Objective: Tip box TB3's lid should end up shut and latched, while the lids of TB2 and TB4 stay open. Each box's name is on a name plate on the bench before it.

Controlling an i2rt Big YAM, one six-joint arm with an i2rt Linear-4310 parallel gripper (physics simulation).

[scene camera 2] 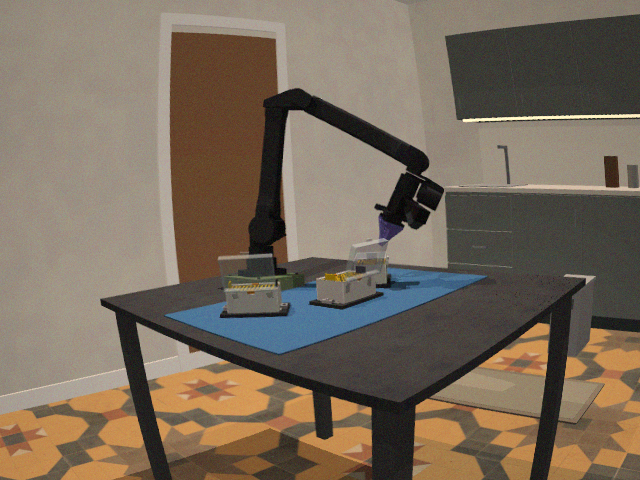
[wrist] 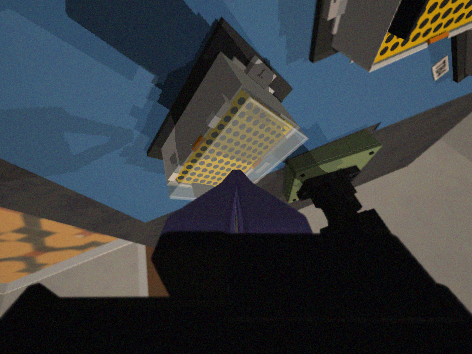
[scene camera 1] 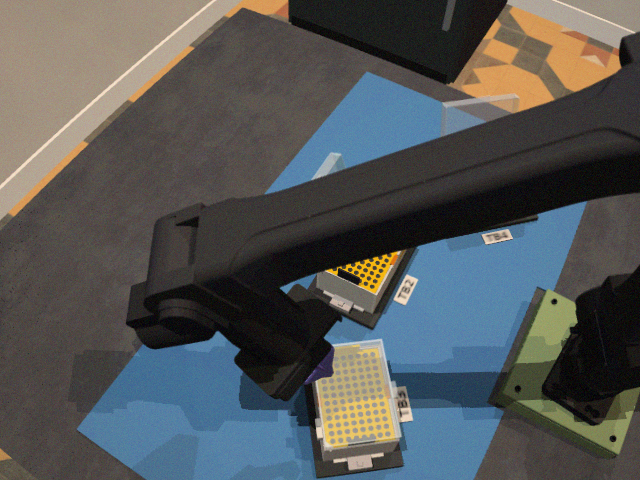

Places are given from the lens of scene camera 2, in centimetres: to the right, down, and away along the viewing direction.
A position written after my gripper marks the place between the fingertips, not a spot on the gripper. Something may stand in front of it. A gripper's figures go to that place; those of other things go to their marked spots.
my gripper (scene camera 2: 380, 245): 16, 1, 156
clear lid (scene camera 2: 241, 273): -17, 7, 125
blue mat (scene camera 2: 305, 325): -3, 18, 119
tip box TB2 (scene camera 2: 334, 294): 3, 13, 135
The marked spots on the tip box TB2 and the blue mat are 18 cm apart.
